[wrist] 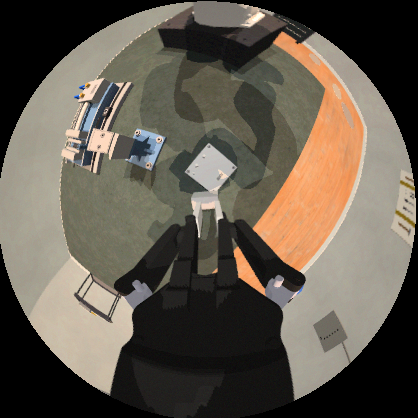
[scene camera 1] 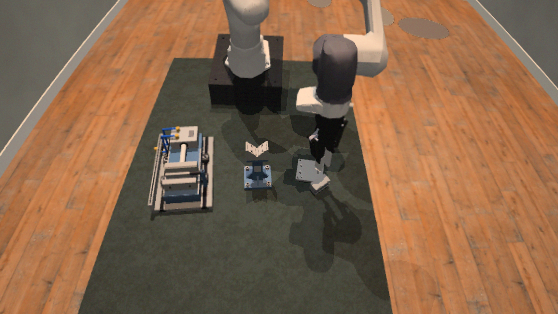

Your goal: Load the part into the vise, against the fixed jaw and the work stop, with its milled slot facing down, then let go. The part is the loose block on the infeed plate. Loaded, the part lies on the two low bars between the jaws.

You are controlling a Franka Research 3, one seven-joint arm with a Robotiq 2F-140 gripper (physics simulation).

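The part, a small light-grey block (scene camera 1: 320, 184) (wrist: 204, 197), sits turned at an angle by the near right corner of the grey infeed plate (scene camera 1: 305, 169) (wrist: 207, 162). Its milled slot cannot be made out. My gripper (scene camera 1: 323, 167) (wrist: 207, 208) points down close over the block, its fingers a narrow gap apart and holding nothing. In the wrist view the fingertips partly overlap the block. The vise (scene camera 1: 182, 196) (wrist: 91, 120), blue with light-grey jaws, stands at the left in both views. The low bars between its jaws cannot be made out.
A blue stand (scene camera 1: 248, 184) (wrist: 155, 145) with a raised light V-shaped top (scene camera 1: 257, 149) (wrist: 101, 142) stands between the vise and the infeed plate. The black robot base (scene camera 1: 220, 92) (wrist: 175, 37) is at the back. Thin blue-tipped fittings stick out at the vise's back left.
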